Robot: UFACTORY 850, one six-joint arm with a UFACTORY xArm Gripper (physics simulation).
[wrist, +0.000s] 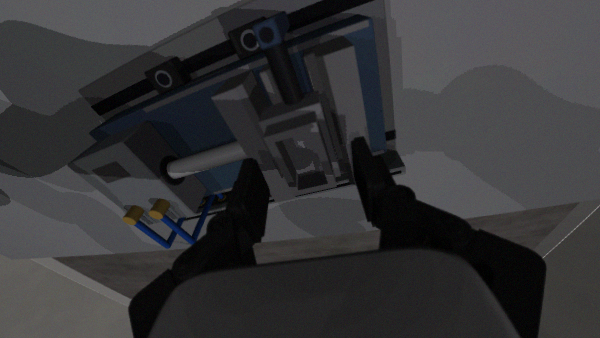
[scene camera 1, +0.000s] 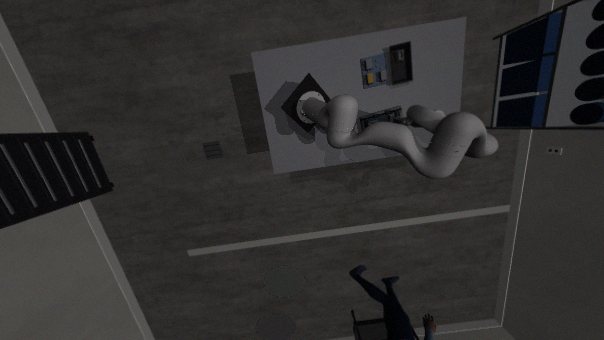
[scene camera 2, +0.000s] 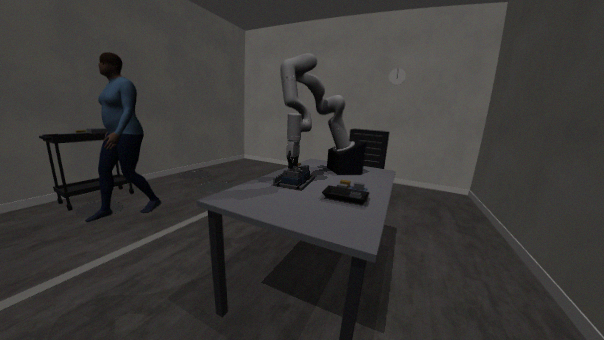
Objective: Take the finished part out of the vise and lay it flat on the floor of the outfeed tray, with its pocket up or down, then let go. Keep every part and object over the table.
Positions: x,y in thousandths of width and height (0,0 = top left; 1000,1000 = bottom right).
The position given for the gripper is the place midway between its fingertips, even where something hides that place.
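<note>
A dark rod (wrist: 464,170) is visible, and so is the gripper (wrist: 511,493).
</note>
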